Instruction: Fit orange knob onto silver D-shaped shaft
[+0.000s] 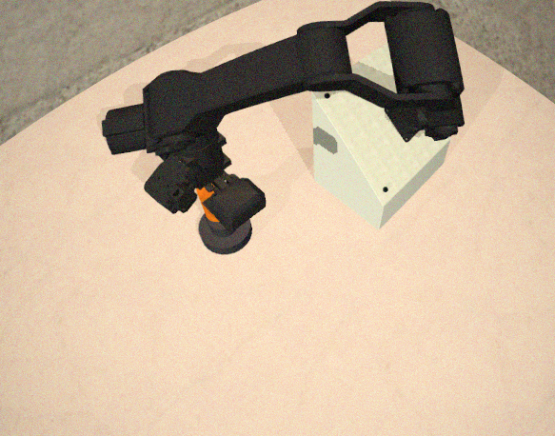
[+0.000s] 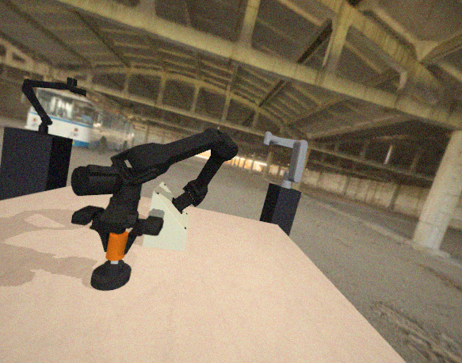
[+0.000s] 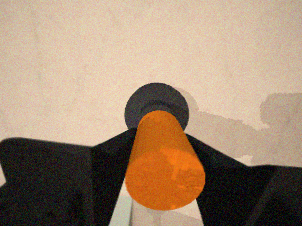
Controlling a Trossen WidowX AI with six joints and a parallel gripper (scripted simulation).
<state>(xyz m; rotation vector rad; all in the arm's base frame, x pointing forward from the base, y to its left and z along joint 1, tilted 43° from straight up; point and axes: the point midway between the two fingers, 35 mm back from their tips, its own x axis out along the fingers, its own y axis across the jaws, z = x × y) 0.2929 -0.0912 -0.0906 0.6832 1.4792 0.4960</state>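
Now: the orange knob 3 cm above my gripper tip. Also, from my gripper tip: dark round pedestal: 4 cm below.
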